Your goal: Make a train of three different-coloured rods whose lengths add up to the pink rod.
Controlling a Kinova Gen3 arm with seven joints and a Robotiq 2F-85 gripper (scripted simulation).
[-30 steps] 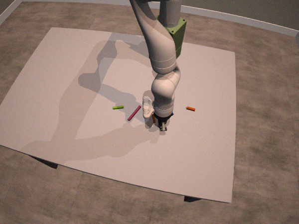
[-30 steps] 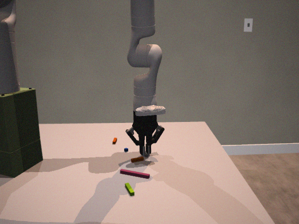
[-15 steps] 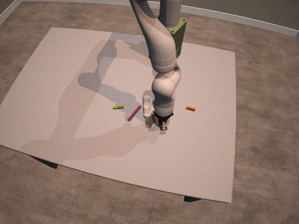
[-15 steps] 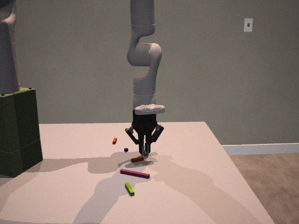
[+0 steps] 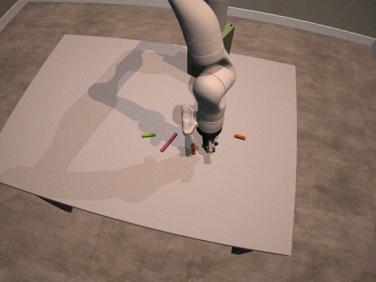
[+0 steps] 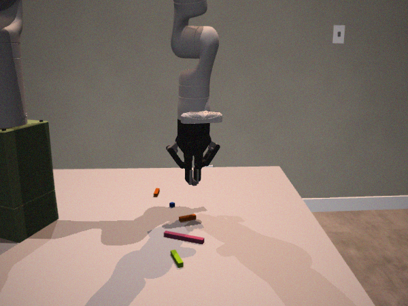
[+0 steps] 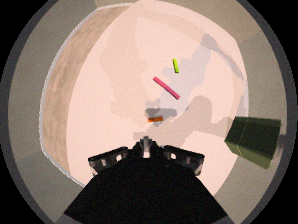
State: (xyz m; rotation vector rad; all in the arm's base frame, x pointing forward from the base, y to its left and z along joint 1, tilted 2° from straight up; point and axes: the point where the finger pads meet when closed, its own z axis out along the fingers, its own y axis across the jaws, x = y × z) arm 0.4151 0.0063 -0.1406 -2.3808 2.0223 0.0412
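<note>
Right now my hand is 9 cm above the blue rod, 5 cm past it and 4 cm to the right of it. Round my hand: grey rod (1 cm below); then pink rod (13 cm to the right, 9 cm below, 4 cm behind); then lime rod (22 cm to the right, 9 cm below, 7 cm behind).
</note>
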